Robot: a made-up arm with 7 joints. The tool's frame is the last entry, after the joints. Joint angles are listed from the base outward. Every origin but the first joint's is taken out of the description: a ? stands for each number. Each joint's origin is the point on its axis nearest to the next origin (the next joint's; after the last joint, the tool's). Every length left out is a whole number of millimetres.
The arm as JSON. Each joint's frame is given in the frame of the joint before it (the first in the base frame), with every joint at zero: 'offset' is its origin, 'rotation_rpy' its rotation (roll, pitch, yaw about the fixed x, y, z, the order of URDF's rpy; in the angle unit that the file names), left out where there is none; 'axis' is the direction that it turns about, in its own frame. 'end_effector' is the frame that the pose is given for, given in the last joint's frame.
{
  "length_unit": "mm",
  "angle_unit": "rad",
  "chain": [
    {
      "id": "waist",
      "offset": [
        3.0,
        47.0,
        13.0
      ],
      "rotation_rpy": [
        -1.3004,
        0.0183,
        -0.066
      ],
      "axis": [
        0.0,
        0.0,
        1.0
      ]
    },
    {
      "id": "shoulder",
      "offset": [
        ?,
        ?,
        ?
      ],
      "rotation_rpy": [
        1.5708,
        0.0,
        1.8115
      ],
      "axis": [
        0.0,
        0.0,
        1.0
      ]
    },
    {
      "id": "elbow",
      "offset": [
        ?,
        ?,
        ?
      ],
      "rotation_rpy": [
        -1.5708,
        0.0,
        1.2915
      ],
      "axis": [
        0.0,
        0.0,
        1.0
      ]
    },
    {
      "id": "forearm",
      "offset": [
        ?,
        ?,
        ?
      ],
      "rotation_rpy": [
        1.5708,
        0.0,
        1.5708
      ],
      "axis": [
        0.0,
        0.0,
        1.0
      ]
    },
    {
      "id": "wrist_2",
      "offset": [
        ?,
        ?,
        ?
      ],
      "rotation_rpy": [
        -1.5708,
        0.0,
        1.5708
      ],
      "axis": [
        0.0,
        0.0,
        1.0
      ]
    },
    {
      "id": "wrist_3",
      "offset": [
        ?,
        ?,
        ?
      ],
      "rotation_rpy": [
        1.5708,
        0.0,
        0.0
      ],
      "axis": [
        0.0,
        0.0,
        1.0
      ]
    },
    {
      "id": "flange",
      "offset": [
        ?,
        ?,
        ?
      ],
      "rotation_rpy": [
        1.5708,
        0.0,
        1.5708
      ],
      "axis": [
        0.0,
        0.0,
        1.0
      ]
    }
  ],
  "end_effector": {
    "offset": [
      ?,
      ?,
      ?
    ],
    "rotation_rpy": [
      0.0,
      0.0,
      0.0
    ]
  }
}
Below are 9 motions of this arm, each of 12 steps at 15 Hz.
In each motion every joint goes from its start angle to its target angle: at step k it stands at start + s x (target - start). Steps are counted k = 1, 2, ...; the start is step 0. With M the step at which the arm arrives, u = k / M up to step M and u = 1 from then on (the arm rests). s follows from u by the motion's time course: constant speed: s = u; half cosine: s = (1 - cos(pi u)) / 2; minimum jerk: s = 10 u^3 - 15 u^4 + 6 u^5.
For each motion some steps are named. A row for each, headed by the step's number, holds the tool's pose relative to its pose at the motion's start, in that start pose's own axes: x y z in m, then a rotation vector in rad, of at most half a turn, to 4 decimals.
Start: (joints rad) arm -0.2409 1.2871 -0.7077 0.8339 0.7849 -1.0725 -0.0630
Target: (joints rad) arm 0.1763 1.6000 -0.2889 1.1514 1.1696 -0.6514 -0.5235
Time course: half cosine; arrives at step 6
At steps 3, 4, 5, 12:
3: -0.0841 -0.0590 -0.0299 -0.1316 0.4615 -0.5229
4: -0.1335 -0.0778 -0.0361 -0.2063 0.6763 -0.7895
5: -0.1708 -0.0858 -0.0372 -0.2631 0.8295 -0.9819
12: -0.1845 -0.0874 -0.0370 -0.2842 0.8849 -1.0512

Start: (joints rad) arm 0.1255 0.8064 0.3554 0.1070 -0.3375 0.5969 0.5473
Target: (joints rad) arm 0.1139 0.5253 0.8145 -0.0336 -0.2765 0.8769 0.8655
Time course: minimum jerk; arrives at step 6
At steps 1, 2, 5, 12:
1: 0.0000 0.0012 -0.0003 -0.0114 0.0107 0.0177
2: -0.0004 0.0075 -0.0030 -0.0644 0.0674 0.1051
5: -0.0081 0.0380 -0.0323 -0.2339 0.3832 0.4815
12: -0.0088 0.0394 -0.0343 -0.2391 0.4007 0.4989

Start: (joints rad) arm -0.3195 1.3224 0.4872 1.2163 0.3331 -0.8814 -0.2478
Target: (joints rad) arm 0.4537 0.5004 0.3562 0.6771 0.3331 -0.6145 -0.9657
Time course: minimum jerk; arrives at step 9
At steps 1, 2, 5, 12:
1: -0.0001 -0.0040 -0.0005 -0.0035 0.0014 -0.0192
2: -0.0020 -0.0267 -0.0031 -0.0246 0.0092 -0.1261
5: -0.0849 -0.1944 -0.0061 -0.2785 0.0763 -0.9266
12: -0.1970 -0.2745 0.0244 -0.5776 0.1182 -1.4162

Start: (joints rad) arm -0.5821 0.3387 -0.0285 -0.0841 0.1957 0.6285 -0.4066
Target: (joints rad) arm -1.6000 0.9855 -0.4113 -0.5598 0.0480 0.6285 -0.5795
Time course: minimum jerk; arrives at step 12
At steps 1, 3, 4, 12:
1: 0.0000 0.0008 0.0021 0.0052 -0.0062 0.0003
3: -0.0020 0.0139 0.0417 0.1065 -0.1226 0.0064
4: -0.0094 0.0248 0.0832 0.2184 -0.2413 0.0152
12: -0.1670 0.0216 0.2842 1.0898 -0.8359 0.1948

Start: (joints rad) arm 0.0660 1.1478 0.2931 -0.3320 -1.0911 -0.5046 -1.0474
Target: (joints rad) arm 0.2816 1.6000 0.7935 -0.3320 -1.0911 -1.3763 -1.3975
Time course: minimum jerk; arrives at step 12
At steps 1, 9, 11, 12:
1: 0.0000 0.0003 0.0009 0.0058 -0.0003 -0.0028
9: 0.0340 0.0190 0.1374 0.9807 -0.0903 -0.6950
11: 0.0402 0.0167 0.1484 1.0840 -0.1136 -0.7839
12: 0.0406 0.0166 0.1490 1.0893 -0.1149 -0.7885

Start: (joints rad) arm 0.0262 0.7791 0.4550 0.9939 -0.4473 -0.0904 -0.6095
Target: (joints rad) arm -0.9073 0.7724 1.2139 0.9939 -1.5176 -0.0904 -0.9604
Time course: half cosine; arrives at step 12
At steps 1, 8, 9, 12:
1: 0.0024 -0.0005 0.0044 -0.0238 -0.0336 -0.0026
8: 0.0429 -0.0228 0.1774 -1.0235 -1.5336 -0.3196
9: 0.0423 -0.0264 0.1976 -1.1664 -1.7480 -0.3765
12: 0.0400 -0.0321 0.2248 -1.3748 -2.0483 -0.4508

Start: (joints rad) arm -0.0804 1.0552 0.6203 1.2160 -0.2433 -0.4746 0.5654
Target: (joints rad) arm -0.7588 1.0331 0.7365 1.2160 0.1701 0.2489 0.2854
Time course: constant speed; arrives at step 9
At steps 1, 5, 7, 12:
1: 0.0008 -0.0140 0.0077 -0.0060 0.0519 -0.0357
5: 0.0034 -0.0620 0.0479 -0.0407 0.2508 -0.1905
7: 0.0042 -0.0804 0.0729 -0.0643 0.3456 -0.2738
12: 0.0046 -0.0944 0.1004 -0.0920 0.4379 -0.3603

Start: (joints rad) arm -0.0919 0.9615 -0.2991 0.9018 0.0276 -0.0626 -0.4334
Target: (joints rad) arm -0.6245 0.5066 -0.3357 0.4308 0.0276 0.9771 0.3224
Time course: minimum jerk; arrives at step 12
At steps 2, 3, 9, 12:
2: 0.0037 -0.0006 0.0084 -0.0143 -0.0050 0.0264
3: 0.0099 -0.0017 0.0249 -0.0414 -0.0138 0.0760
9: 0.0018 -0.0133 0.2355 -0.2887 -0.0516 0.5644
12: -0.0104 -0.0160 0.2613 -0.3085 -0.0508 0.6196

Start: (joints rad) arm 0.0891 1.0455 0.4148 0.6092 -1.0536 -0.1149 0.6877
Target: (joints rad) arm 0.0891 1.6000 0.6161 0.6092 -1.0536 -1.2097 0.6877
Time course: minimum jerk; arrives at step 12
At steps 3, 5, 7, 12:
3: 0.0047 -0.0010 0.0297 -0.0813 -0.1479 -0.0027
5: 0.0041 -0.0013 0.0988 -0.2758 -0.4932 -0.0266
7: -0.0177 0.0022 0.1784 -0.5306 -0.9212 -0.0916
12: -0.0627 0.0107 0.2494 -0.8372 -1.3856 -0.2118

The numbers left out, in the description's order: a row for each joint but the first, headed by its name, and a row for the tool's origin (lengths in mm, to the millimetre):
shoulder: -4.0 18.0 0.0
elbow: 189.0 -48.0 0.0
forearm: 2.0 -19.0 0.0
wrist_2: -149.0 -12.0 0.0
wrist_3: 0.0 0.0 0.0
flange: 0.0 67.0 0.0
tool: 0.0 0.0 0.0

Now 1 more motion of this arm.
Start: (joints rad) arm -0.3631 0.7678 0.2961 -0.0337 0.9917 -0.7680 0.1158
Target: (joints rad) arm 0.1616 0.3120 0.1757 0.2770 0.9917 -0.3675 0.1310
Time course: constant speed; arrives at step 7
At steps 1, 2, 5, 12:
1: -0.0160 -0.0287 0.0115 -0.1119 0.0989 -0.0671
2: -0.0345 -0.0556 0.0266 -0.2182 0.1996 -0.1420
5: -0.1012 -0.1195 0.0933 -0.5033 0.5055 -0.4090
12: -0.1501 -0.1425 0.1534 -0.6658 0.7064 -0.6181

